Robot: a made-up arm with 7 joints. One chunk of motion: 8 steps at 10 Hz.
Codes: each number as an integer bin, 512 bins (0 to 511) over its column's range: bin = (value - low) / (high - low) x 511, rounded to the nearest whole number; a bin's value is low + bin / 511 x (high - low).
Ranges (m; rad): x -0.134..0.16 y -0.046..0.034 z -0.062..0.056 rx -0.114..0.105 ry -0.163..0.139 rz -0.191..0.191
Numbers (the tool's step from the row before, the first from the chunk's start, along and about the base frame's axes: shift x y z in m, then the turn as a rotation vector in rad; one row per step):
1: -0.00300 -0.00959 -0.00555 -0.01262 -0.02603 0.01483
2: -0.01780 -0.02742 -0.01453 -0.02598 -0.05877 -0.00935
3: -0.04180 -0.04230 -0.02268 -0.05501 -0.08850 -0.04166
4: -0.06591 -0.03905 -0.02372 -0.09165 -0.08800 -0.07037
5: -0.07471 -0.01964 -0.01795 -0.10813 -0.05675 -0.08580
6: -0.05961 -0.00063 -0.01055 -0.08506 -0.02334 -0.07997
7: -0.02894 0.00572 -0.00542 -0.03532 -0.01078 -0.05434
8: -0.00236 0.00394 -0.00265 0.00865 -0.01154 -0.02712
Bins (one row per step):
1: 228 233 244 237 232 275
2: 202 119 206 205 176 243
3: 160 24 170 138 126 200
4: 118 44 166 52 127 161
5: 103 168 191 14 180 141
6: 129 290 223 68 236 149
7: 183 330 245 184 258 183
8: 229 319 257 286 256 219

